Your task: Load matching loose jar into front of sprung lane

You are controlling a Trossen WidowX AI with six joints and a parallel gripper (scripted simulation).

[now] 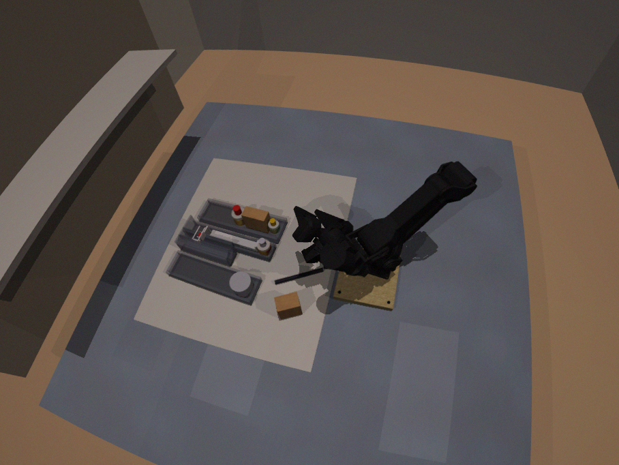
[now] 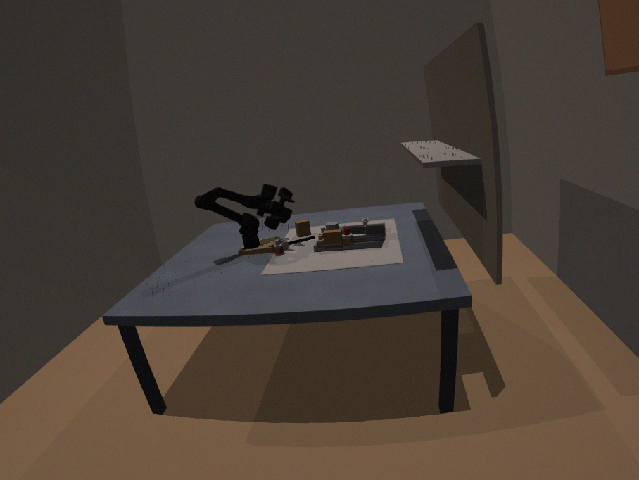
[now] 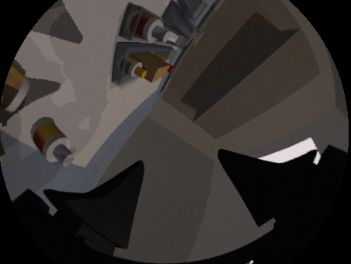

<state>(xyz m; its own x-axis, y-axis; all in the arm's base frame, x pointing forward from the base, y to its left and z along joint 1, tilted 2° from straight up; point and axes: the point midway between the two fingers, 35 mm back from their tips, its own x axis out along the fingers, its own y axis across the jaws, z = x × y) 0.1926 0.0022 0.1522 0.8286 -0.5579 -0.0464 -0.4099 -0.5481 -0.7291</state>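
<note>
Right now the yellow-lidded jar is 14 cm below my gripper tip, 12 cm ahead of it and 1 cm to the right of it. Round my gripper tip: black rod (17 cm below, 11 cm to the left, 1 cm behind); red-lidded jar (23 cm ahead, 13 cm below); brown jar (16 cm below, 7 cm behind, 5 cm to the left).
</note>
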